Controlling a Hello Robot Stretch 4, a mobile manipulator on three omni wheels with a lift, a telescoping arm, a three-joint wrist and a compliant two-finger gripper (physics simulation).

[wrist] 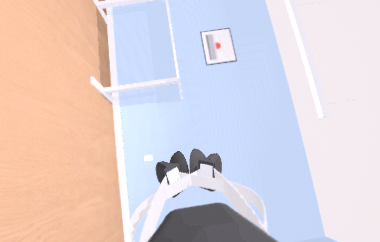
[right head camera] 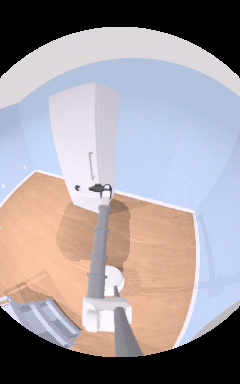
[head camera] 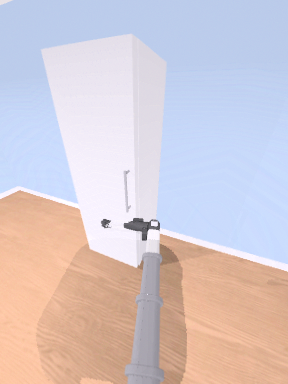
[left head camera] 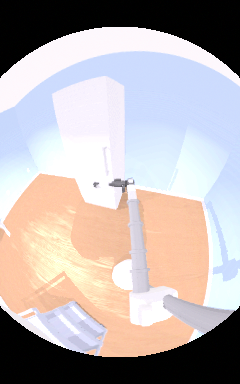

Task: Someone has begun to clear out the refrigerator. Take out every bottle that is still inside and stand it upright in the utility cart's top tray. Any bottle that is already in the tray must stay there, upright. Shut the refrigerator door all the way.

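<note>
The tall white refrigerator [head camera: 95,125] [left head camera: 82,120] [right head camera: 75,125] stands against the blue wall. Its door looks shut, with the vertical grey handle [head camera: 126,192] [left head camera: 106,161] [right head camera: 91,166] near its right edge. My gripper [head camera: 105,223] [left head camera: 96,185] [right head camera: 77,188] [wrist: 188,163] points left in the head view, in front of the door and lower than the handle. Its dark fingertips are together with nothing between them. A blue-grey tiered frame [left head camera: 89,318] [right head camera: 65,314], perhaps the utility cart, shows at the lower left of both side head views. Bottles do not show; the refrigerator's inside is hidden.
My telescoping arm [head camera: 146,320] [left head camera: 137,240] [right head camera: 100,240] reaches over the wooden floor [head camera: 225,320] towards the refrigerator. In the wrist view, a white framed stand [wrist: 142,85] is by the wall, beside a framed picture [wrist: 218,46]. A white strip [wrist: 305,60] runs at the right.
</note>
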